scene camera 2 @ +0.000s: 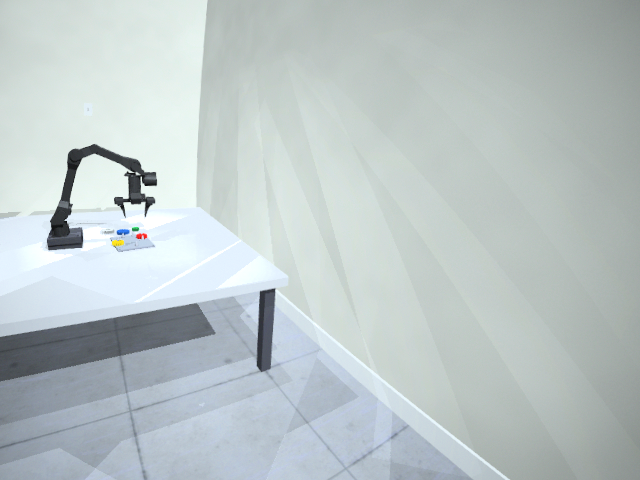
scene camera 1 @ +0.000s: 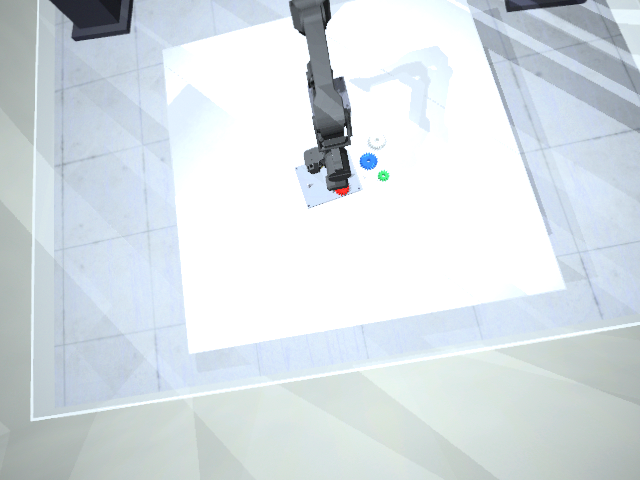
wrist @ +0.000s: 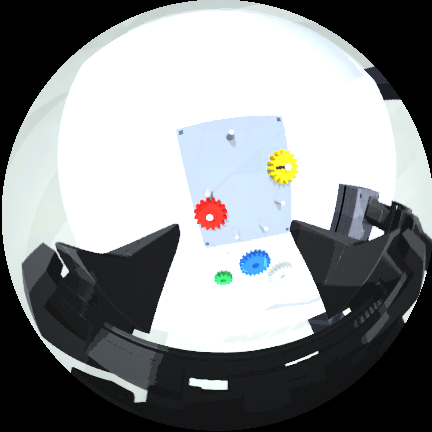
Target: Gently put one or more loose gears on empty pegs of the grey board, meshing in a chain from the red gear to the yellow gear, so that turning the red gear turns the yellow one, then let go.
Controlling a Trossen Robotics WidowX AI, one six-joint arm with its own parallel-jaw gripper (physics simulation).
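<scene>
The grey board lies flat on the table. A red gear and a yellow gear sit on its pegs, apart. Several bare pegs stand on it, among them one peg near the far edge and one peg near the loose gears. A blue gear, a small green gear and a white gear lie loose beside the board. My gripper is open and empty, above the board area. The arm hides the yellow gear in scene camera 1.
The black arm base stands on the white table, on the white gear's side of the loose gears. The upper arm reaches over the table towards the board. A wall rises beyond the table's edge in scene camera 2.
</scene>
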